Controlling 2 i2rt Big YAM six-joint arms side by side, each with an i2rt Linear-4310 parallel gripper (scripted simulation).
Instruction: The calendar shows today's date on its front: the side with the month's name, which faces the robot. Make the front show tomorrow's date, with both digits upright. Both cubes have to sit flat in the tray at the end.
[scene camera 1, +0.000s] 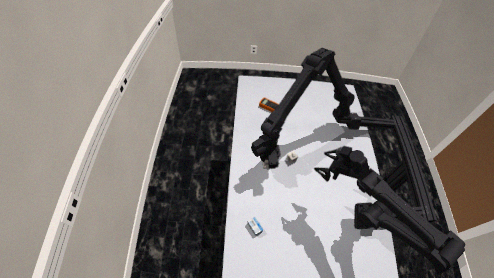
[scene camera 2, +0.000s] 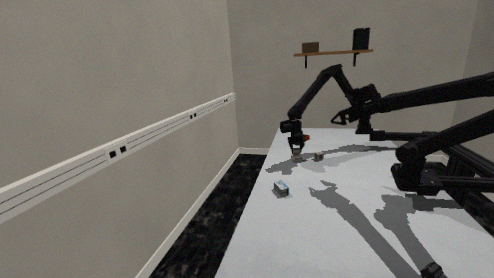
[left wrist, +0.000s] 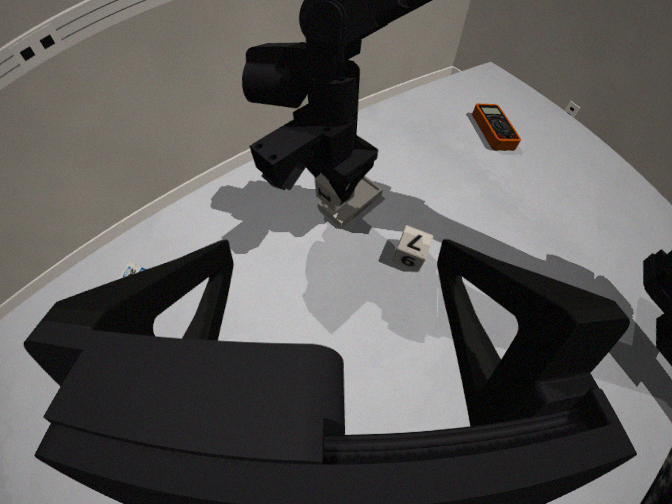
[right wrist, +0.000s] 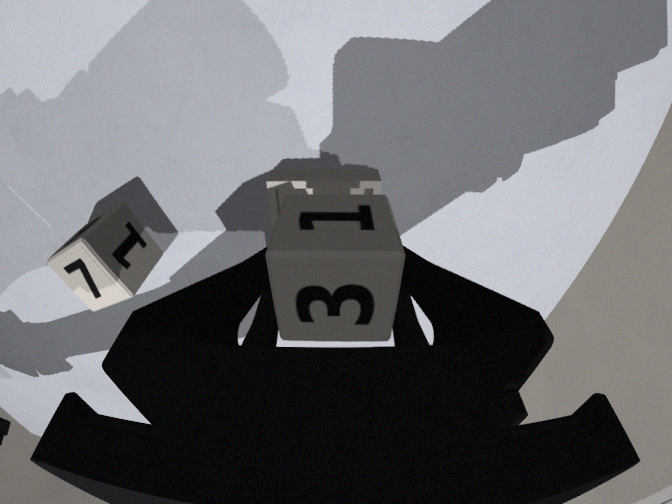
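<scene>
My left gripper (left wrist: 335, 251) is visible; my right gripper (right wrist: 335, 253) is visible, and in the left wrist view also (left wrist: 335, 191). Present as well: a pale cube (right wrist: 335, 262) and a pale cube (right wrist: 106, 262).
</scene>
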